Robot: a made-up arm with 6 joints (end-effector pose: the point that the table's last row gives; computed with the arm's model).
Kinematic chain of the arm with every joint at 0, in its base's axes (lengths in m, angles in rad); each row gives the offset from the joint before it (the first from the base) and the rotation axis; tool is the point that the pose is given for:
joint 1: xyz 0 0 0.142 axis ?
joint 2: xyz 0 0 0 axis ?
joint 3: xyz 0 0 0.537 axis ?
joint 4: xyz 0 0 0 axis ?
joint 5: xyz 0.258 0 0 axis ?
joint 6: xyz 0 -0.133 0 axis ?
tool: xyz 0 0 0
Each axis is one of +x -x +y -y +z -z.
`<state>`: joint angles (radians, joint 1 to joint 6).
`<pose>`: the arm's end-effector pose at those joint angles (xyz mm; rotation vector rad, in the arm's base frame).
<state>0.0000 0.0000 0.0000 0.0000 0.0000 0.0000</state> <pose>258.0 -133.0 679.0 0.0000 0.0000 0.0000</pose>
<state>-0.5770 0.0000 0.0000 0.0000 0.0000 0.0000</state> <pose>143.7 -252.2 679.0 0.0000 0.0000 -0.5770</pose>
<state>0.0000 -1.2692 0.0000 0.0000 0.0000 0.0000</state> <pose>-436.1 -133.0 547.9 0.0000 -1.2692 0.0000</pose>
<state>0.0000 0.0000 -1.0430 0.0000 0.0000 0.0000</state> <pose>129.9 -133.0 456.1 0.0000 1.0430 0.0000</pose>
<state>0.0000 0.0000 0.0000 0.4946 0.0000 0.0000</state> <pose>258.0 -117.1 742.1 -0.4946 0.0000 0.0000</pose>
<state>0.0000 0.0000 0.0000 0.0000 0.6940 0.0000</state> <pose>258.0 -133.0 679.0 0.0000 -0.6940 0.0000</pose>
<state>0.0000 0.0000 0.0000 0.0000 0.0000 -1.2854</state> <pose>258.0 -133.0 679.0 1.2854 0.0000 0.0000</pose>
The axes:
joint 1: +z
joint 2: +y
joint 3: -y
joint 4: -x
joint 5: -y
joint 6: -x

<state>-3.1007 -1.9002 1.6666 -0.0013 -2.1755 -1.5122</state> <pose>737.2 163.3 -138.0 -1.1251 -1.3237 -1.3587</pose>
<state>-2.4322 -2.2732 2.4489 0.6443 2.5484 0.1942</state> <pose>179.2 294.0 -462.1 -1.0147 -0.5440 -1.7094</pose>
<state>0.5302 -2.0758 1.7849 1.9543 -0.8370 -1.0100</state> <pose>-528.0 -251.8 -380.6 -2.0062 1.7237 0.8598</pose>
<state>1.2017 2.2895 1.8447 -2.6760 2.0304 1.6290</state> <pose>109.7 613.1 -376.5 -0.5140 1.1454 -0.9451</pose>
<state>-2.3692 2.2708 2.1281 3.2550 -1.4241 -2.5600</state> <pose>-383.3 -558.0 -255.5 -1.8304 0.0815 -2.1401</pose>
